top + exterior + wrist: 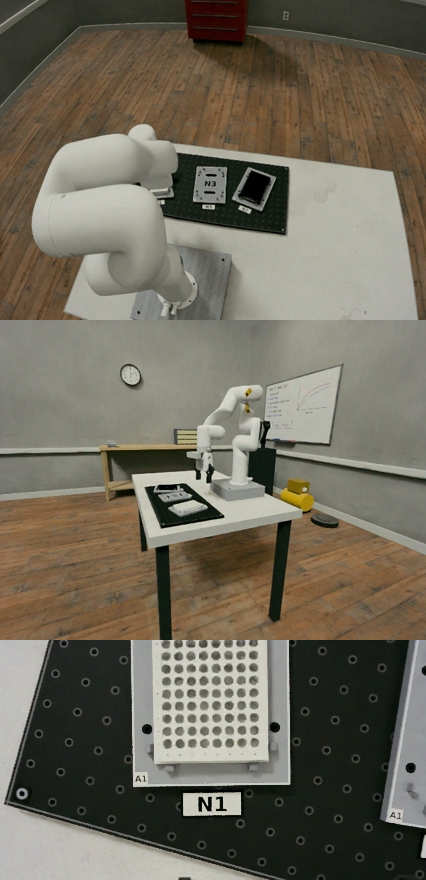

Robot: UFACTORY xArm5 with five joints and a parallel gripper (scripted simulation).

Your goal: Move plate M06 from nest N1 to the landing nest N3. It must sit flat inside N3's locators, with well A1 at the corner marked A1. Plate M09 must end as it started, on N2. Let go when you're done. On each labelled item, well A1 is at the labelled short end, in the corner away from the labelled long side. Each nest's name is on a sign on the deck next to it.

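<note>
The white plate M06 is 110 mm ahead of my hand, 70 mm to the left of it and 110 mm below it. Also, from my hand: nest N1: 110 mm ahead, 70 mm to the left, 130 mm below; nest N3: 130 mm ahead, 140 mm to the right, 130 mm below; black plate M09: 140 mm ahead, 310 mm to the right, 110 mm below.
</note>
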